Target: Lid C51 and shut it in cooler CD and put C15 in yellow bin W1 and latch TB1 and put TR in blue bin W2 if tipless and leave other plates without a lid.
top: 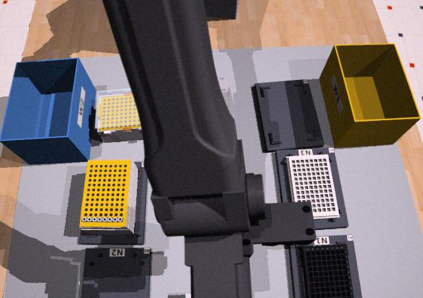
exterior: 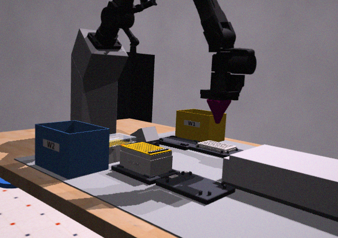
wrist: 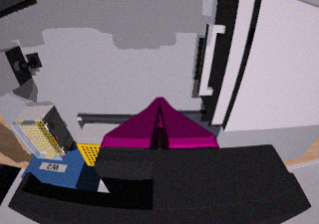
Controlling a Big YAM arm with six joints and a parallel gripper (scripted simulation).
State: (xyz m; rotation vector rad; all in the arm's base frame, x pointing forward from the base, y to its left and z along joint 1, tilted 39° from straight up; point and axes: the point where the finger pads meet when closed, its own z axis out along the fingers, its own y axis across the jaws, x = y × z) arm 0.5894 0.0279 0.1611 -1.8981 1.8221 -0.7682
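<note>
Right now my hand is 19 cm to the right of the white plate, 13 cm above it and 12 cm past it. Round my hand: clear plate: 17 cm ahead, 13 cm below; then plate lid: 17 cm ahead, 12 cm below; then nest N2: 18 cm to the right, 14 cm below, 6 cm ahead.
</note>
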